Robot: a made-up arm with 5 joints. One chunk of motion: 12 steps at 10 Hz.
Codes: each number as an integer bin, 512 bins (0 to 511) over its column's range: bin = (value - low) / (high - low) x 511, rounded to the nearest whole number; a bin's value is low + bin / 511 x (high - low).
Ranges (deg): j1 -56..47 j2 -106..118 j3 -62..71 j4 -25..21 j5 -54..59
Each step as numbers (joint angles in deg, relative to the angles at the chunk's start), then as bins.
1 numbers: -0.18 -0.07 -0.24 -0.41 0.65
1 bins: 277 242 237 273 247
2 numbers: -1.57 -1.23 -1.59 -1.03 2.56
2 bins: 270 239 232 266 256
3 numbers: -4.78 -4.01 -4.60 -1.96 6.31
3 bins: 254 233 221 256 273
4 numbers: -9.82 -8.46 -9.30 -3.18 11.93
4 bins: 229 223 202 242 298
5 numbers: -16.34 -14.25 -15.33 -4.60 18.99
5 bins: 197 209 179 227 330
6 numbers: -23.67 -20.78 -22.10 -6.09 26.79
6 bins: 160 194 153 210 365
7 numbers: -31.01 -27.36 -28.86 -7.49 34.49
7 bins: 124 179 127 195 400
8 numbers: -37.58 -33.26 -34.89 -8.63 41.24
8 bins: 91 166 104 182 431
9 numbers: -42.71 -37.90 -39.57 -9.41 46.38
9 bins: 66 155 86 173 454
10 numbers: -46.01 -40.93 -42.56 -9.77 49.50
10 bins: 50 148 75 169 468
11 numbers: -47.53 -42.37 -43.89 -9.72 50.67
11 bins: 42 145 70 170 473
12 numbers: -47.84 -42.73 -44.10 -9.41 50.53
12 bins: 40 144 69 173 473
